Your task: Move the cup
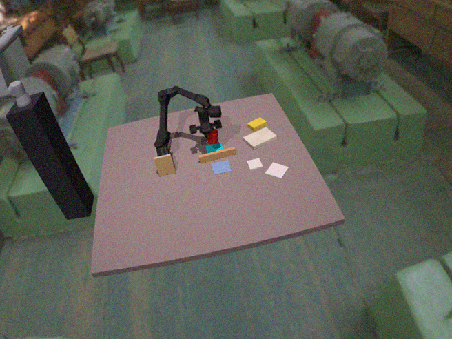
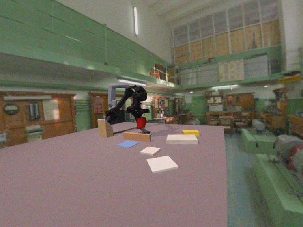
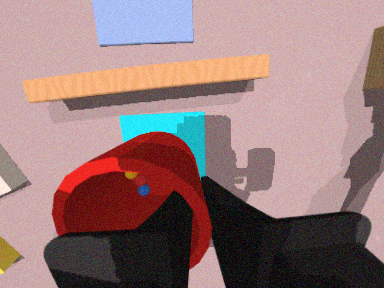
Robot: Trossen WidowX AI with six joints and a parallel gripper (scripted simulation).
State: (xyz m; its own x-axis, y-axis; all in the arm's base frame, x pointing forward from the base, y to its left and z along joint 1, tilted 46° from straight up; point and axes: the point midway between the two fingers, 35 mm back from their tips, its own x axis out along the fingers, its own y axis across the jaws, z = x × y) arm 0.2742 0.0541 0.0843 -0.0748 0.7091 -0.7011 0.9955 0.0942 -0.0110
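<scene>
Right now my gripper tip is 4 cm short of the blue marble, 2 cm to the right of it and 2 cm above it. Round my gripper tip: wooden bar 4 cm ahead, 7 cm to the right, 10 cm below; red cup 3 cm ahead; yellow marble 5 cm ahead, 2 cm below.
</scene>
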